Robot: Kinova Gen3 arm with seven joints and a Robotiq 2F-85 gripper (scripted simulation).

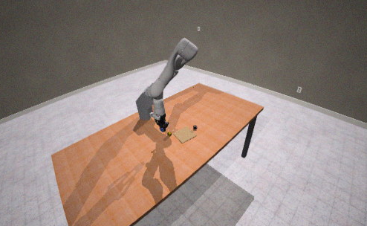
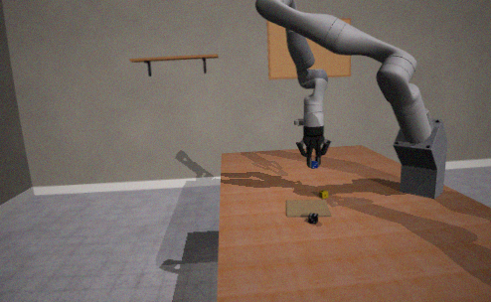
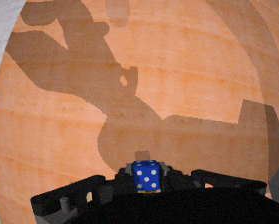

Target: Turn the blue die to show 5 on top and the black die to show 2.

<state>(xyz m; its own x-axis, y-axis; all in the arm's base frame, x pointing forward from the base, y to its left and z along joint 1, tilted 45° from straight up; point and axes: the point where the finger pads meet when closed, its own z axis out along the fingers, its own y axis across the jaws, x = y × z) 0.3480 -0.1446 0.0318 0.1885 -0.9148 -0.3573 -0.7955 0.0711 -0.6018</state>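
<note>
The tan mat is 5 cm ahead of my hand, 16 cm to the left of it and 12 cm below it. Also, from my hand: blue die: 1 cm below; then yellow die: 3 cm behind, 7 cm to the left, 11 cm below; then black die: 5 cm ahead, 27 cm to the left, 11 cm below.
</note>
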